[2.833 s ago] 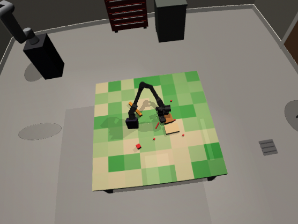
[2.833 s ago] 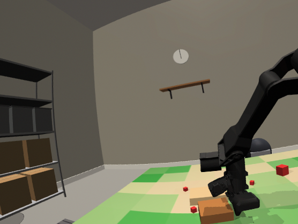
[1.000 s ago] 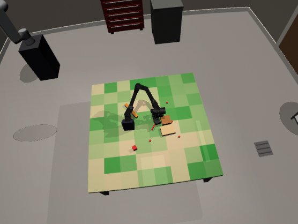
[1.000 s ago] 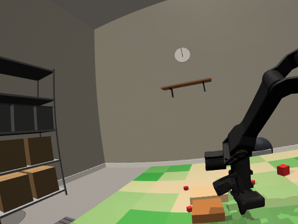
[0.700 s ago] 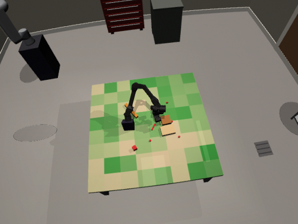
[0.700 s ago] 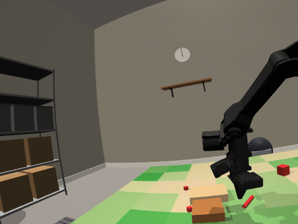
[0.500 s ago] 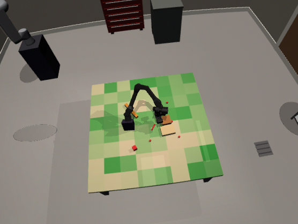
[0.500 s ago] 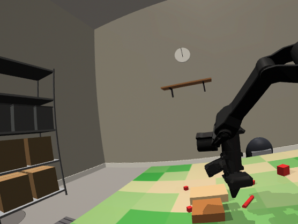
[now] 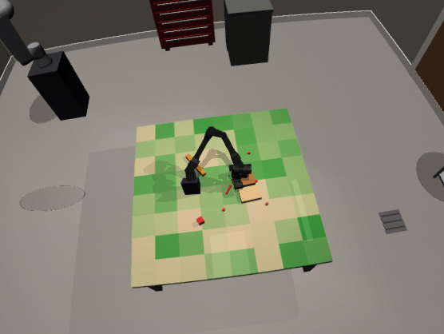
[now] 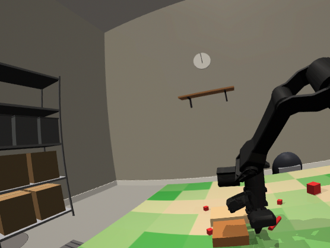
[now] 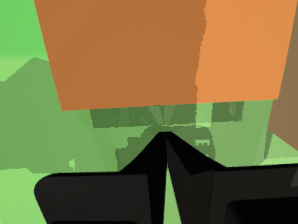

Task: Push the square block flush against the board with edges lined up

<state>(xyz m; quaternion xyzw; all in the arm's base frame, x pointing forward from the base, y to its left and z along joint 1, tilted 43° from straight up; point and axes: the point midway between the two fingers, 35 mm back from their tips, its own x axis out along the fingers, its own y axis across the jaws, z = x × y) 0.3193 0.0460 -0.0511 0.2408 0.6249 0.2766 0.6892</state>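
Right now my gripper tip is 80 mm short of the brown square block, 10 mm to the right of it and 10 mm below it. From my gripper tip the other things lie so: red cube: 280 mm behind, 260 mm to the right, 20 mm above; then flat tan slab: 120 mm to the right, 80 mm ahead, 10 mm above; then thin red stick: 60 mm behind, 50 mm to the right.
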